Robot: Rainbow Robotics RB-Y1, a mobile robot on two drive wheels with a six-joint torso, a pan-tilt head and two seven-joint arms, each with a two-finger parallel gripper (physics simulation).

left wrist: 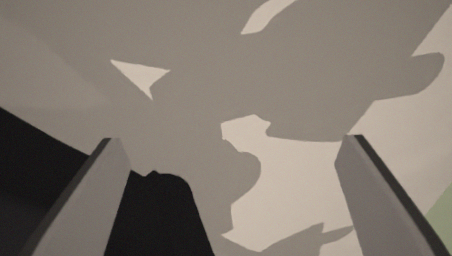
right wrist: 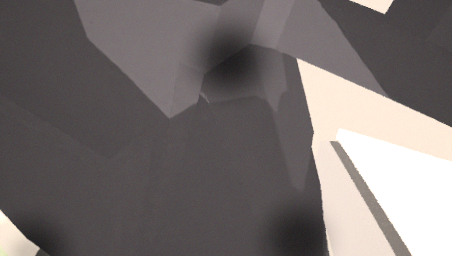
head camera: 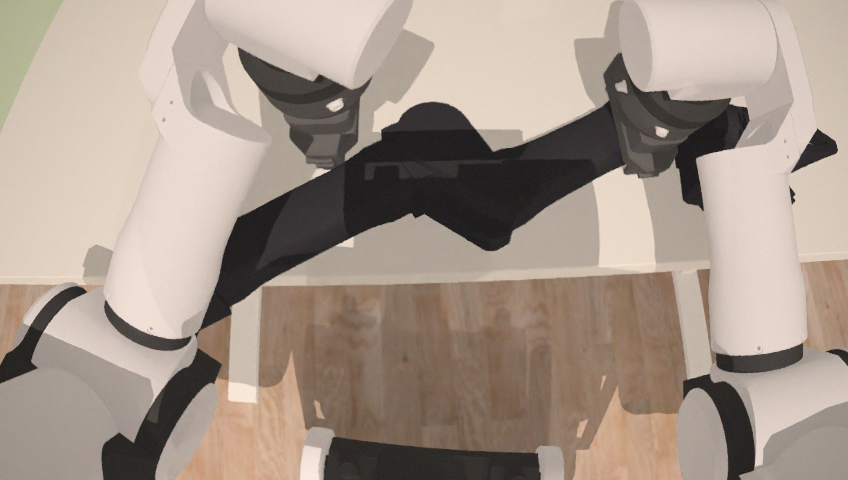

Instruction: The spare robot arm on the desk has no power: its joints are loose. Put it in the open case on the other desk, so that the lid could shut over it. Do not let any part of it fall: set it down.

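Frame: origin at the robot's base, x ahead, y left, z up, level; centimetres.
Seen in the pictures: left gripper, fingertip midpoint: (left wrist: 230, 151); right gripper, fingertip midpoint: (head camera: 622, 129).
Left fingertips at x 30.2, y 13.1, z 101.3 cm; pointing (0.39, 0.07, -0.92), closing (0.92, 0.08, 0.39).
A point is followed by its place in that frame.
The black spare arm (head camera: 416, 178) (left wrist: 155, 220) (right wrist: 225, 195) stretches across the desk (head camera: 505, 59) @(y -3.5, x 44.6, z 95.1 cm) in the head camera. Its left end reaches past the desk's near edge, partly behind my left forearm. Its right part passes behind my right wrist, with a bulky end beyond. My right gripper (head camera: 642, 172) is shut on the spare arm; one finger shows at the right of the right wrist view. My left gripper (head camera: 324, 163) (left wrist: 230, 151) @(y 13.1, x 30.2, z 101.3 cm) is open beside the middle of the spare arm, with a black part of it low near one finger. Whether the arm touches the desk is unclear. The open case does not show.
The desk's near edge (head camera: 476, 280) @(y -1.4, x 17.6, z 93.1 cm) runs across the head camera, with desk legs (head camera: 243, 356) (head camera: 693, 324) below it. Wooden floor (head camera: 386, 356) @(y 14.4, x 32.3, z 0.1 cm) lies in front. A dark bar with white ends (head camera: 434, 465) @(y -0.1, x 3.4, z 19.1 cm) is at the bottom. Green wall (head camera: 20, 41) @(y 115.9, x 81.2, z 66.9 cm) shows at upper left.
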